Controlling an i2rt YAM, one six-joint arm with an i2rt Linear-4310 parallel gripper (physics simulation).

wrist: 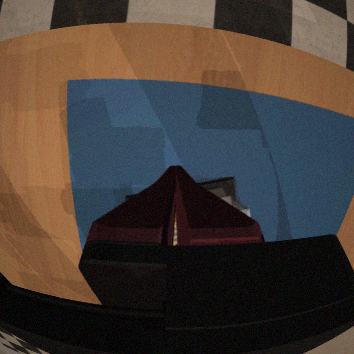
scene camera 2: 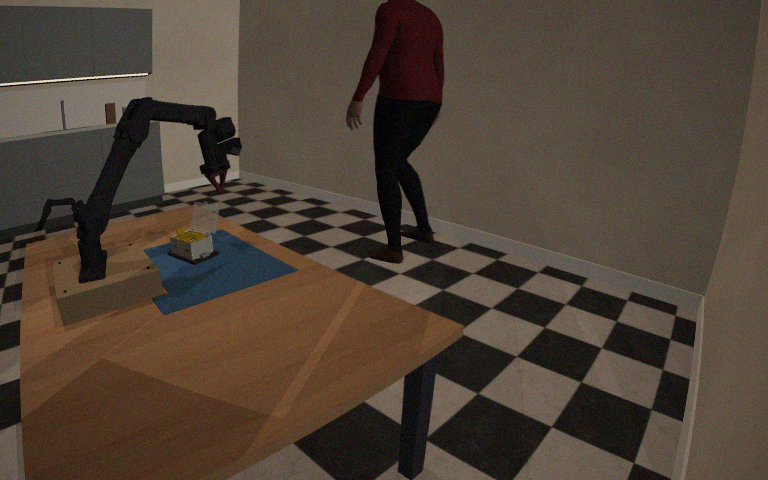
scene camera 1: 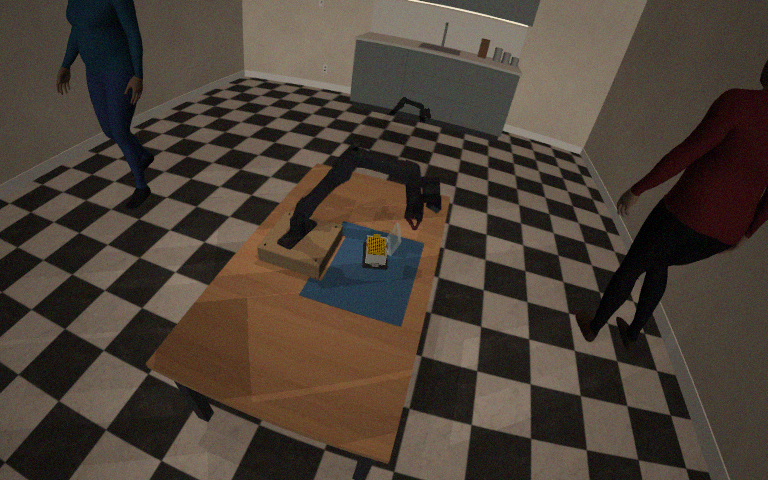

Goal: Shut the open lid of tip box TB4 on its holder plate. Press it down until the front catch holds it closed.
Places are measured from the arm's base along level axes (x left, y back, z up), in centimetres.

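Pixels of known places: gripper, fingertip midpoint: (wrist: 175, 174) (scene camera 2: 221, 192) (scene camera 1: 414, 229); arm's base at its link origin: (scene camera 2: 94, 266) (scene camera 1: 297, 233).
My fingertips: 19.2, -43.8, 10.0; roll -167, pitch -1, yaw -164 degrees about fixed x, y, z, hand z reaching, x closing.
Ahead of a thing's pixels: the offset from my fingertips to its top centre, as dx, dy, dz. "spot": to the spot under its first point. Level surfaces: height alone.
The tip box TB4 @(-5.5, +13.1, -10.4) (scene camera 1: 376, 251) (scene camera 2: 192, 246), white with yellow tips on top, sits on its dark holder plate @(spot: -13.5, +12.1, -16.5) (scene camera 1: 368, 266) (scene camera 2: 195, 260) on the blue mat. Its clear lid @(spot: -2.2, +6.8, -7.5) (scene camera 1: 394, 240) (scene camera 2: 205, 218) stands open, roughly upright, at the box's side. My gripper (scene camera 1: 414, 227) (scene camera 2: 220, 190) (wrist: 175, 174) is shut and empty, with dark red fingers pointing down. It hangs above the level of the lid and apart from it. In the wrist view the fingers hide most of the box; small pale and dark parts show beside them.
The blue mat @(dz -17.1) (scene camera 1: 362, 300) (scene camera 2: 226, 283) (wrist: 140, 110) lies on the wooden table @(dz -17.4) (scene camera 1: 294, 339) (scene camera 2: 226, 350). The arm stands on a wooden base block (scene camera 1: 291, 257) (scene camera 2: 113, 294) beside the mat. Two people stand on the floor away from the table.
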